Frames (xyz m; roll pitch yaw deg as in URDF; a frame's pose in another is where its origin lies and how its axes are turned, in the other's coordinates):
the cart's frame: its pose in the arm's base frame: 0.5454 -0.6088 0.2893 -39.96 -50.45 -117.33
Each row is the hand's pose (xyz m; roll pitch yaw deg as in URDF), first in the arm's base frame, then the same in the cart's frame.
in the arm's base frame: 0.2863 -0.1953 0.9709 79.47 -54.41 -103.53
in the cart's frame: 0.3674 -0.7237 0.2097 130.16 -8.74 3.12
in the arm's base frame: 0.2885 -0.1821 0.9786 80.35 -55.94 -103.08
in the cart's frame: 0.3652 -0.7363 0.2184 131.57 -9.91 2.08
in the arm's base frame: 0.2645 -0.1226 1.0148 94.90 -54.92 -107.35
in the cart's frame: 0.3665 -0.8091 0.2295 142.73 -7.40 1.27
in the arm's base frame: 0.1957 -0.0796 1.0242 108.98 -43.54 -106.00
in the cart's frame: 0.3695 -0.8782 0.1861 157.21 -0.44 10.34
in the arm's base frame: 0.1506 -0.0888 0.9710 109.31 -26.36 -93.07
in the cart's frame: 0.3469 -0.8696 0.1200 165.28 1.70 30.36
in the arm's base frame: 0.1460 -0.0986 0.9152 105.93 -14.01 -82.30
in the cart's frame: 0.3108 -0.8411 0.0867 165.83 -0.36 46.17
